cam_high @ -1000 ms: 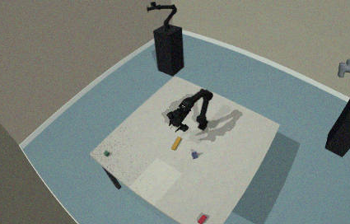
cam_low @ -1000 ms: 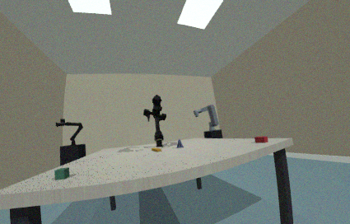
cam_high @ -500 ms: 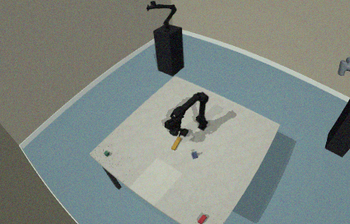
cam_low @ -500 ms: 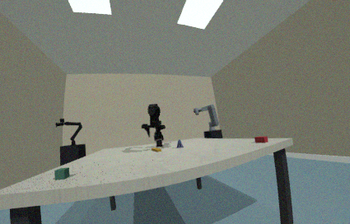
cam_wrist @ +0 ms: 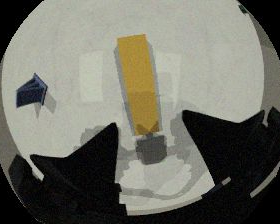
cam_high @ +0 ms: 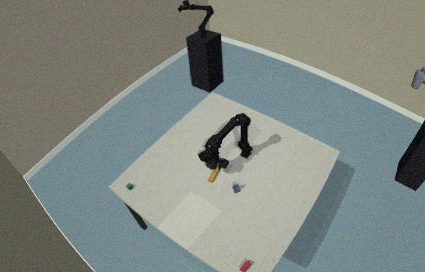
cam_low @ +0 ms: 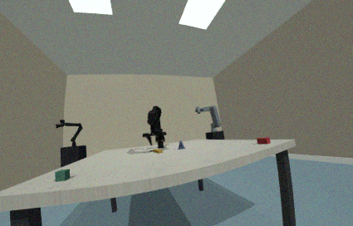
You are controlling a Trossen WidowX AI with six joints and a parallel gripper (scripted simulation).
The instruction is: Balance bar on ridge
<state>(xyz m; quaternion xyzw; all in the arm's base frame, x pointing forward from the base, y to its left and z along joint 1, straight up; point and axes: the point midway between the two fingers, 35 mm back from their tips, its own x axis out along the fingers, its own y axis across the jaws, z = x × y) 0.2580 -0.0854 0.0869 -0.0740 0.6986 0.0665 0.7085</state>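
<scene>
My gripper tip is now 20 mm short of the yellow bar, 10 mm to the right of it and 40 mm above it. Also, from my gripper tip: green block: 480 mm ahead, 410 mm to the right, 40 mm below; then red block: 480 mm ahead, 590 mm to the left, 40 mm below.
</scene>
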